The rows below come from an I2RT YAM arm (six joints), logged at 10 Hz.
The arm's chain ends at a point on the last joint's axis. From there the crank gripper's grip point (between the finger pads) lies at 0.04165 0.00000 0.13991 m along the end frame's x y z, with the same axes.
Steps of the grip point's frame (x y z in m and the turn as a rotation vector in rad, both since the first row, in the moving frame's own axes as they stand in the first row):
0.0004 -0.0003 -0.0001 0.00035 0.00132 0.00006
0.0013 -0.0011 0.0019 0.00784 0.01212 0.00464
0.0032 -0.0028 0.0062 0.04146 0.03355 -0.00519
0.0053 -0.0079 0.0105 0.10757 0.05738 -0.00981
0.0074 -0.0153 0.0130 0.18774 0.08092 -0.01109
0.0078 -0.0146 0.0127 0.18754 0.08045 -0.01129
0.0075 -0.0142 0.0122 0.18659 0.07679 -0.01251
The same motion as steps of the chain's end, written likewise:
0.0002 -0.0003 0.0000 0.00035 0.00132 0.00006
-0.0004 -0.0002 0.0024 0.00784 0.01212 0.00464
-0.0015 0.0032 0.0078 0.04146 0.03355 -0.00519
-0.0026 0.0074 0.0139 0.10757 0.05738 -0.00981
-0.0036 0.0110 0.0193 0.18774 0.08092 -0.01109
-0.0031 0.0117 0.0190 0.18754 0.08045 -0.01129
-0.0029 0.0120 0.0183 0.18659 0.07679 -0.01251

